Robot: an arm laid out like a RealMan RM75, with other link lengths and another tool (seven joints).
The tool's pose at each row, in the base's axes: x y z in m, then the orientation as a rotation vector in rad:
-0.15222, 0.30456, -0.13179, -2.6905, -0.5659, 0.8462
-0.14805, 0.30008, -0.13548, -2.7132, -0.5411, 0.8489
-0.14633, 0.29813, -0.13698, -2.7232, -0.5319, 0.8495
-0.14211, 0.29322, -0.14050, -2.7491, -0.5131, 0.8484
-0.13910, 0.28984, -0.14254, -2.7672, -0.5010, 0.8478
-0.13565, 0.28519, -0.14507, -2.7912, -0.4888, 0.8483
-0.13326, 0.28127, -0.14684, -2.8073, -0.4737, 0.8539
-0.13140, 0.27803, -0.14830, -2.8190, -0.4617, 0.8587
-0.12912, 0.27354, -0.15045, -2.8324, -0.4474, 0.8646
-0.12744, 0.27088, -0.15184, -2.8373, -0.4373, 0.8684
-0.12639, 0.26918, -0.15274, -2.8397, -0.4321, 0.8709
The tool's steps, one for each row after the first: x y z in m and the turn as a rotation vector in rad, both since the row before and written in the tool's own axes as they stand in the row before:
0.00298, 0.00649, -0.00012, -0.0114, 0.0020, 0.0237
0.00124, 0.00273, -0.00005, -0.0057, 0.0010, 0.0093
0.00297, 0.00674, -0.00022, -0.0163, 0.0039, 0.0206
0.00203, 0.00451, -0.00044, -0.0119, 0.0024, 0.0137
0.00221, 0.00591, -0.00035, -0.0174, 0.0019, 0.0160
0.00135, 0.00473, -0.00021, -0.0102, -0.0017, 0.0155
0.00108, 0.00386, -0.00007, -0.0073, -0.0017, 0.0119
0.00140, 0.00529, 0.00021, -0.0083, -0.0022, 0.0140
0.00119, 0.00323, 0.00006, -0.0017, -0.0016, 0.0082
0.00077, 0.00205, 0.00006, -0.0009, -0.0012, 0.0042

